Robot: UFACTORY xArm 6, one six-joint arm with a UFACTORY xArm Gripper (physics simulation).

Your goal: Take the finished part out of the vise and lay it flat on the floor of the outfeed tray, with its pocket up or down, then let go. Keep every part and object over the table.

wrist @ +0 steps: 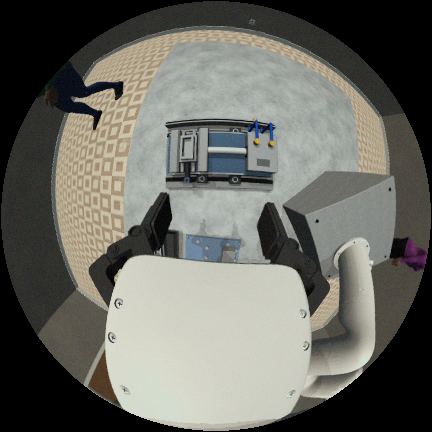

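Pixels of known places: gripper, between the fingertips: [215, 208]; arm's base, origin of its link: [351, 254].
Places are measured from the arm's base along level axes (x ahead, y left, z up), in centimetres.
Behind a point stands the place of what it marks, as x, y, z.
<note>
The vise [203, 150] {42.4, -17.4, -9.6} stands in the upper middle of the wrist view, with a blue bed, grey jaws and a white rod. A grey rectangular part [187, 148] {45.8, -17.6, -9.1} with its pocket facing up sits between the jaws at the vise's left end. My gripper [215, 208] {38.4, -8.8, 8.0} is open and empty, its black fingers wide apart. In the view it is below the vise, clear of the part. A dark-rimmed, tray-like object [173, 242] {49.8, 8.5, -17.2} shows partly behind the left finger; I cannot tell whether it is the outfeed tray.
A blue plate [195, 252] {42.9, 11.6, -18.4} with light pegs and a grey block lies below the fingers, partly hidden by the white gripper body. Blue levers with yellow ends [257, 131] {31.6, -23.3, -8.2} stand at the vise's right end. A big grey box [350, 220] {7.5, -9.0, 0.3} with a white pipe is at the right.
</note>
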